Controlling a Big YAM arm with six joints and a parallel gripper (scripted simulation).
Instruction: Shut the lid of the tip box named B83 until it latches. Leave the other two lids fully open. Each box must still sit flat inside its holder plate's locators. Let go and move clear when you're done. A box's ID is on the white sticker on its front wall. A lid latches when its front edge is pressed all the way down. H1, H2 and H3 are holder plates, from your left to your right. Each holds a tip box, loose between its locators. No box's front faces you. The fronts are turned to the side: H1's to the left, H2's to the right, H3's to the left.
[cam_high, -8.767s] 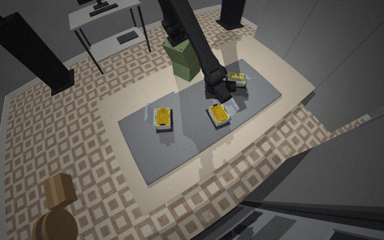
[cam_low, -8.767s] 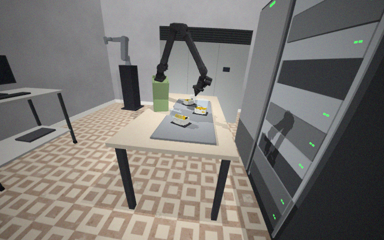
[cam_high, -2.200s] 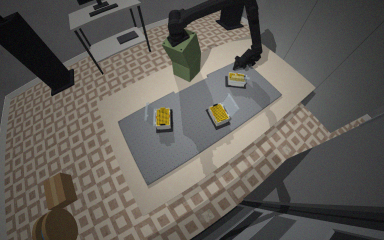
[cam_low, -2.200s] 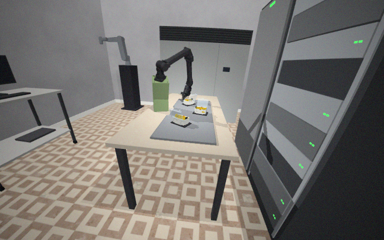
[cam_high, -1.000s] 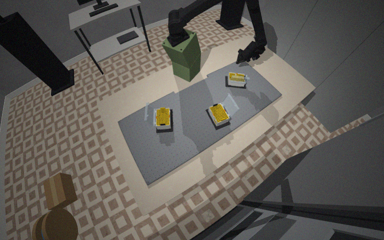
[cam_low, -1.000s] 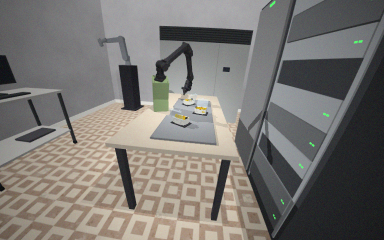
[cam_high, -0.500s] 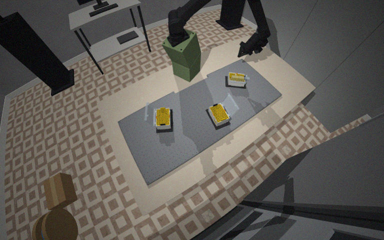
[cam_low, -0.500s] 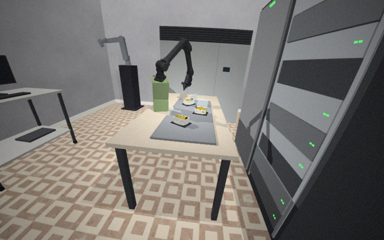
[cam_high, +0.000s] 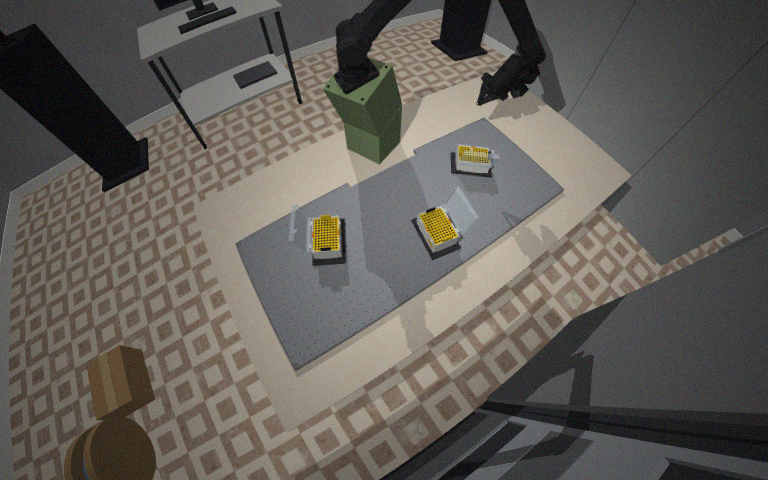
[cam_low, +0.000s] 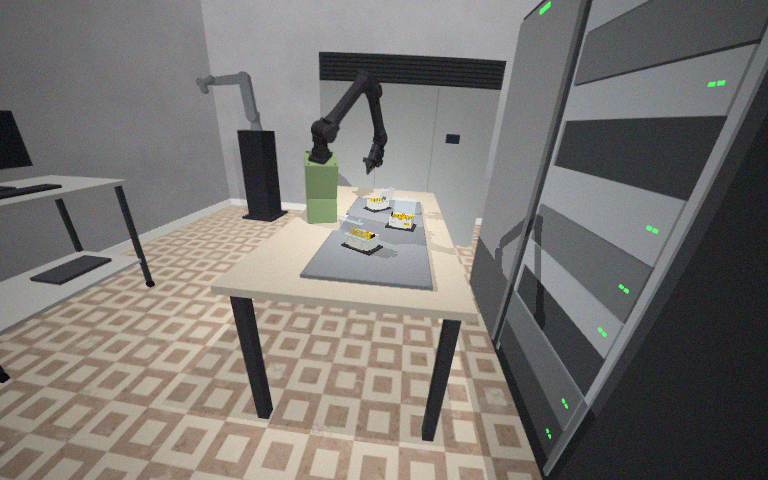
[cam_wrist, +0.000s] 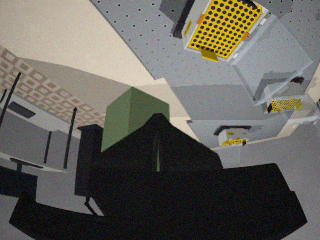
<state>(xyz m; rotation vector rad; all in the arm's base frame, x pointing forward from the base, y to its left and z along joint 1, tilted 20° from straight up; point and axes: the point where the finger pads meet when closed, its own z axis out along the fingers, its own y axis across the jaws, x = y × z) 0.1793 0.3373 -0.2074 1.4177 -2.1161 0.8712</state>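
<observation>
My hand is 28 cm to the left of the tip box lid, 28 cm short of it and 11 cm above it. Round my hand: tip box 15 cm below, 10 cm ahead, 5 cm to the right.
</observation>
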